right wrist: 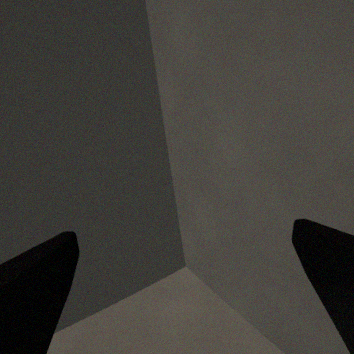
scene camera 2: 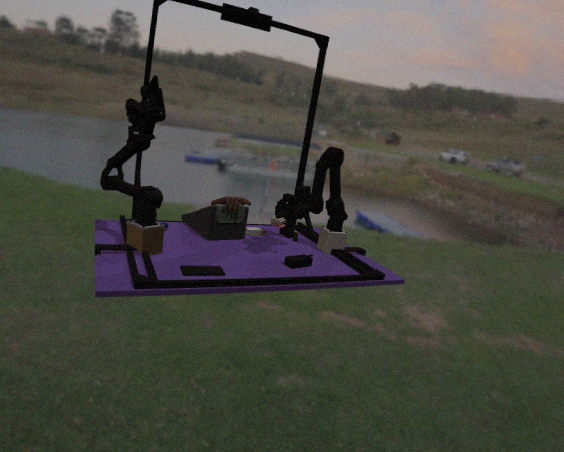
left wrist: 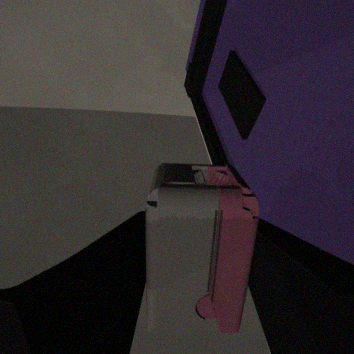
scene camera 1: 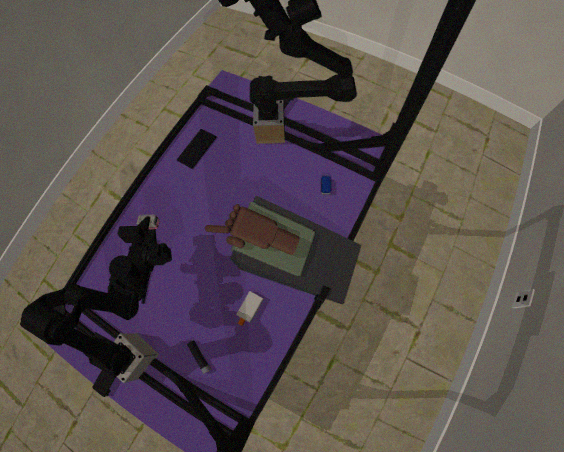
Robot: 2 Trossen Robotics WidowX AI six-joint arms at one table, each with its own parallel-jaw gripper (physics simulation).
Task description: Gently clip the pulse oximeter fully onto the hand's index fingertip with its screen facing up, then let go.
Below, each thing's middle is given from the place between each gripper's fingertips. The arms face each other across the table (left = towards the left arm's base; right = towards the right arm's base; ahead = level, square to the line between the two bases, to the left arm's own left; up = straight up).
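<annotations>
Grey block (scene camera 1: 332,258), counted from my right hand: 34 cm behind, 38 cm to the left, 59 cm below. Pulse oximeter (left wrist: 201,220), from the same hand: 6 cm ahead, 46 cm below, 52 cm to the left.
Counted from my left hand, the grey block is 12 cm below, 13 cm to the right and 40 cm behind. My left gripper itself is 1 cm to the right of the pulse oximeter.
</annotations>
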